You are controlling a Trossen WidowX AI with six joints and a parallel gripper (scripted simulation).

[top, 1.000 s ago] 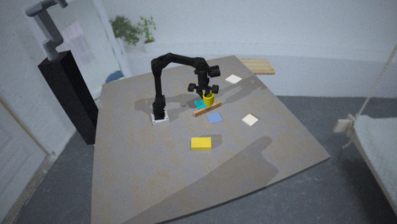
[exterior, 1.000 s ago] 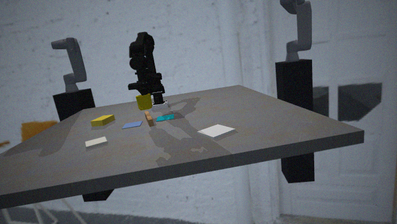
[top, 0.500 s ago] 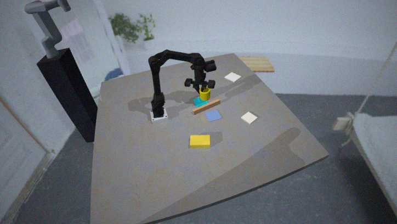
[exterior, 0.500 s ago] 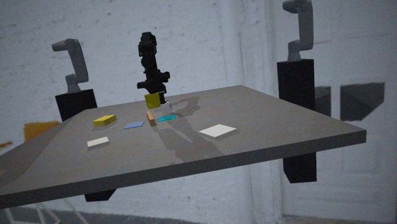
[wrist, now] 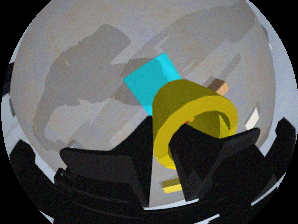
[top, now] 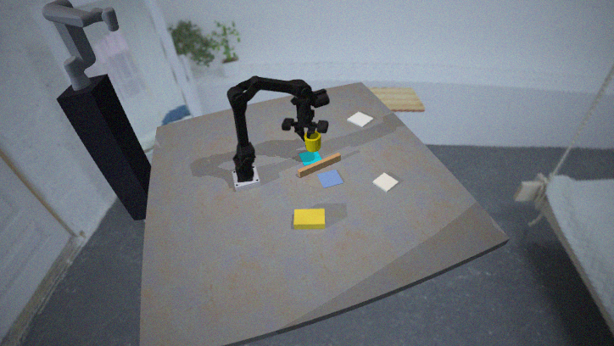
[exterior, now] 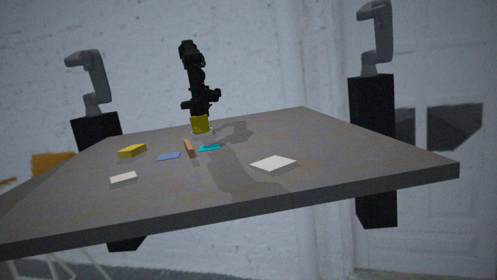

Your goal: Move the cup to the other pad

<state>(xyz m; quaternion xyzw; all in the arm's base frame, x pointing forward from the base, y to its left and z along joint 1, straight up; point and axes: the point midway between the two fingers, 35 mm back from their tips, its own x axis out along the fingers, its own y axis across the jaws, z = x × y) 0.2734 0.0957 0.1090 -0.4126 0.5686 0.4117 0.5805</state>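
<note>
The cyan tile lies 10 mm ahead of my gripper tip, 10 mm to the left of it and 110 mm below it. From my gripper tip the other things lie so: orange wooden bar: 50 mm ahead, 70 mm to the right, 90 mm below; yellow cup: 20 mm ahead, 10 mm to the right; yellow block: 30 mm behind, 350 mm to the right, 80 mm below.
</note>
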